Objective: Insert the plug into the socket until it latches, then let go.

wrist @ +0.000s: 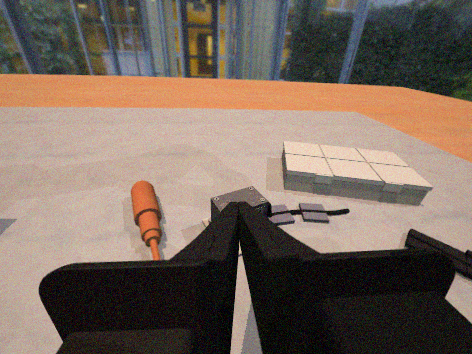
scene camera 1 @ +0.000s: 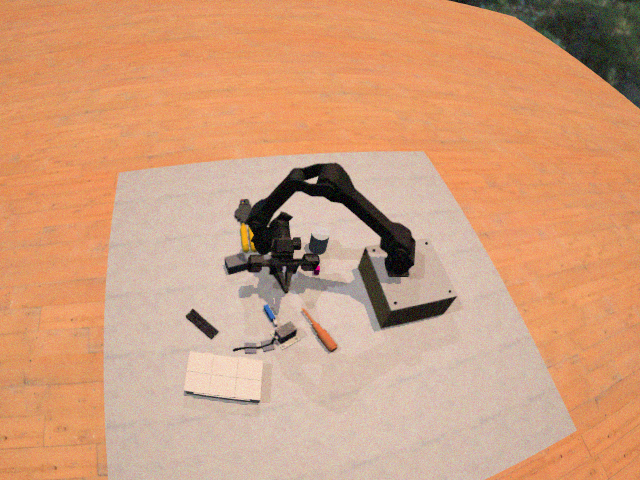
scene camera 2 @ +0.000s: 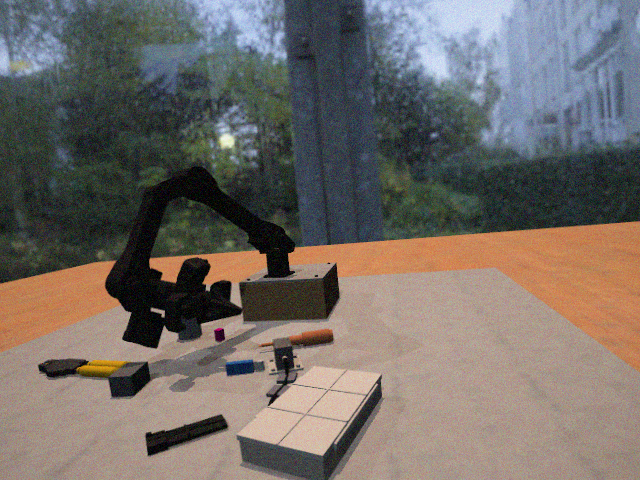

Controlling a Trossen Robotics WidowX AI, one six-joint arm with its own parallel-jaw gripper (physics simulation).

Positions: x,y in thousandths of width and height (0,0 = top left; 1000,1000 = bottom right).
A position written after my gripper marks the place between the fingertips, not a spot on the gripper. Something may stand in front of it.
Scene:
My gripper shows in the wrist view (503,592), in scene camera 1 (448,611) and in scene camera 2 (377,649).

